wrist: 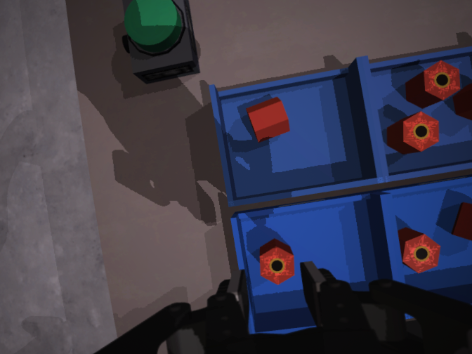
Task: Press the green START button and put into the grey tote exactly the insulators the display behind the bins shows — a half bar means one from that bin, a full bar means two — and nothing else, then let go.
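The green START button (pixel 152 22) sits on a dark box at the top left of the wrist view. My gripper (pixel 274 282) is partly open and empty, over the lower left blue bin (pixel 238 240). A red hexagonal insulator (pixel 277 250) stands upright in that bin, below the gap between the fingertips. One insulator (pixel 268 120) lies on its side in the upper left bin (pixel 223 145). Two upright insulators (pixel 442 80) (pixel 421 131) show in the upper right bin. The lower right bin holds an upright insulator (pixel 421 253) and a partly visible one (pixel 464 221). The grey tote and display do not show.
Raised blue walls, such as the upper divider (pixel 371 120), separate the bins. The brown table top (pixel 150 260) runs along the left of the bins. Its edge is at the left, with grey floor (pixel 40 200) beyond. Shadows fall across the table and bins.
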